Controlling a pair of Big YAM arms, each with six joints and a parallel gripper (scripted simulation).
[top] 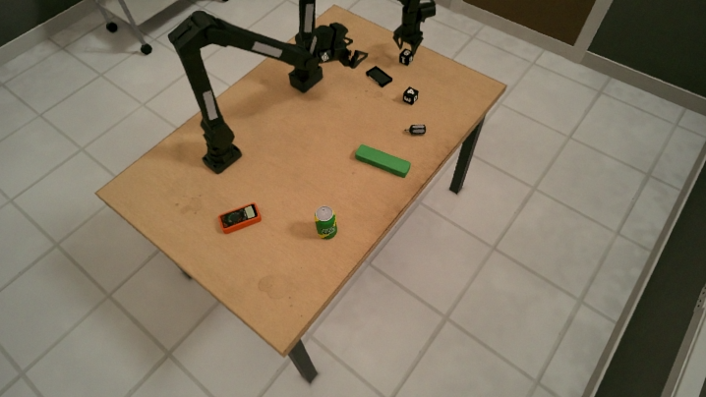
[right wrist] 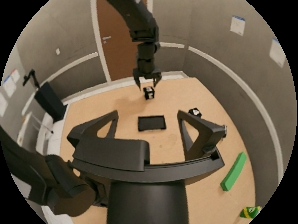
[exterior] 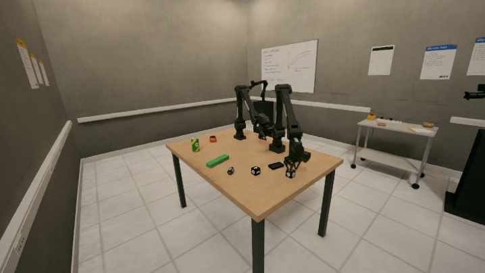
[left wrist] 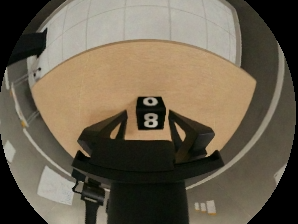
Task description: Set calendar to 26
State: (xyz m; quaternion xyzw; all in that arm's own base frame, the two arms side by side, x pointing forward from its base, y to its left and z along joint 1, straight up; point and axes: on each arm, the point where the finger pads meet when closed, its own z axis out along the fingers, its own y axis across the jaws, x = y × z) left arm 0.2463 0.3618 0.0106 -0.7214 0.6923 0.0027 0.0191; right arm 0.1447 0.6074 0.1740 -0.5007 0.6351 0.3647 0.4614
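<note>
My left hand is 190 mm to the left of the black calendar cube, 140 mm short of it and 30 mm above it.
</note>
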